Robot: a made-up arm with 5 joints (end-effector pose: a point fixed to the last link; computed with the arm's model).
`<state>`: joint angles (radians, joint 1 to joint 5).
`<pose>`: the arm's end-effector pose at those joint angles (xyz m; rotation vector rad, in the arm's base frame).
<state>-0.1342 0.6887 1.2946 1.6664 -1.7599</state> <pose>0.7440 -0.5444 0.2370 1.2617 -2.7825 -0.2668</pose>
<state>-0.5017 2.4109 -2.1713 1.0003 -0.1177</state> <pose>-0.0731 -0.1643 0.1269 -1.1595 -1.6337 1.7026</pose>
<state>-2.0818 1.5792 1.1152 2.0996 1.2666</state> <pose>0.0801 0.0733 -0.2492 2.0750 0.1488 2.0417</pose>
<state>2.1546 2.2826 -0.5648 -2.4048 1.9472</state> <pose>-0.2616 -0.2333 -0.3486 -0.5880 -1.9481 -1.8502</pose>
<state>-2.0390 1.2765 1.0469 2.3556 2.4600</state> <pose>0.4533 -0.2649 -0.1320 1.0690 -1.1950 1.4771</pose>
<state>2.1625 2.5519 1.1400 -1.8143 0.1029</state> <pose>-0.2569 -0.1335 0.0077 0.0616 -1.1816 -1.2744</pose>
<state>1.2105 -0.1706 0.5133 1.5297 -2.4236</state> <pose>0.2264 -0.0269 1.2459 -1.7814 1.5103 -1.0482</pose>
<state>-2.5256 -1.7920 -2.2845 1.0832 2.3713</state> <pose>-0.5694 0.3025 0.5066 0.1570 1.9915 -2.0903</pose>
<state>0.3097 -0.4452 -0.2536 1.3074 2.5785</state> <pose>1.0375 0.3140 0.6624 -2.4235 1.0825 -0.4831</pose>
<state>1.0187 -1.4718 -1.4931 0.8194 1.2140</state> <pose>0.3495 0.7123 0.5551 -2.6366 -0.0621 -0.3645</pose>
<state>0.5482 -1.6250 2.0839 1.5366 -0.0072</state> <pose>0.5276 0.2161 0.1380 2.0132 -0.3097 0.6224</pose>
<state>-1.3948 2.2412 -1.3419 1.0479 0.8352</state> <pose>0.0597 -0.4761 0.2943 0.1539 -1.6420 1.5108</pose>
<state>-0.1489 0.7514 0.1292 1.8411 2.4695</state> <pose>0.7858 -0.7180 0.4319 -0.8235 2.7188 -1.0620</pose>
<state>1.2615 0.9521 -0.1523 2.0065 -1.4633</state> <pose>0.4376 -0.5954 0.4628 -1.3033 1.4729 1.6379</pose>
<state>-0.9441 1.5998 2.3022 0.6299 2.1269</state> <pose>0.1081 0.1883 -0.4593 2.0067 0.5374 1.7193</pose>
